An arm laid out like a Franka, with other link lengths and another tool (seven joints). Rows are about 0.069 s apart.
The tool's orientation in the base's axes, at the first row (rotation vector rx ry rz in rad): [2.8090 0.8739 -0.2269]
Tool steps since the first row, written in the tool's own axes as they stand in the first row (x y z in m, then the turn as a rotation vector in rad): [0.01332 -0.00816 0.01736 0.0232 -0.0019 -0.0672]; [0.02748 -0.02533 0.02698 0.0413 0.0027 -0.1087]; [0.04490 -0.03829 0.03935 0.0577 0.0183 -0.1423]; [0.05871 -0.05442 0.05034 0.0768 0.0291 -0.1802]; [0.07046 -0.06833 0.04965 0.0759 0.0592 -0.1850]
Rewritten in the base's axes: [0.00463 0.00992 -0.02063 0.0238 0.0293 0.0603]; [0.00546 0.02933 -0.03514 0.0448 0.0449 0.0975]; [0.01112 0.04648 -0.05241 0.0701 0.0488 0.1289]; [0.01214 0.06455 -0.06804 0.0952 0.0590 0.1633]; [0.01379 0.08234 -0.07162 0.1122 0.0353 0.1722]
